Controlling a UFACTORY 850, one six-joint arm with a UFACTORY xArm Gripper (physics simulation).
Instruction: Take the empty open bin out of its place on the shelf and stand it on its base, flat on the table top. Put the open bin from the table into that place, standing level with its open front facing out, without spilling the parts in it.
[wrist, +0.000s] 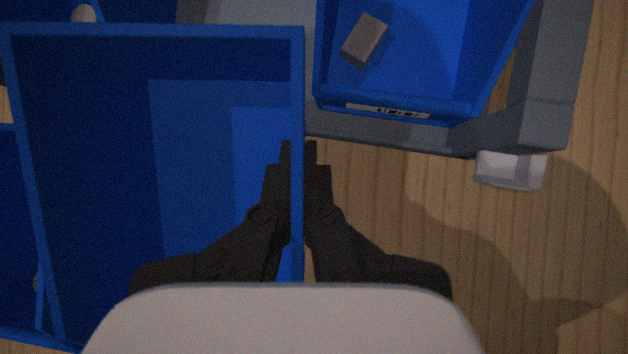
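Note:
My gripper (300, 160) is shut on the right side wall of an empty blue bin (100, 150), one dark finger inside the wall and one outside. The bin fills the left half of the view, and no parts show in its visible interior. The palm housing hides its near right part. Another blue bin (7, 215) shows in part at the far left edge, beyond the held bin's left wall. I cannot tell whether it is the table's open bin. The grey shelf (545, 117) is at the upper right.
A blue bin (400, 55) with a brown block (364, 40) in it and a label on its front sits in the shelf, right of the held bin. A small pale block (510, 170) lies by the shelf corner. A round pale part (83, 13) shows at the top left. Wooden table top (370, 215) shows below.

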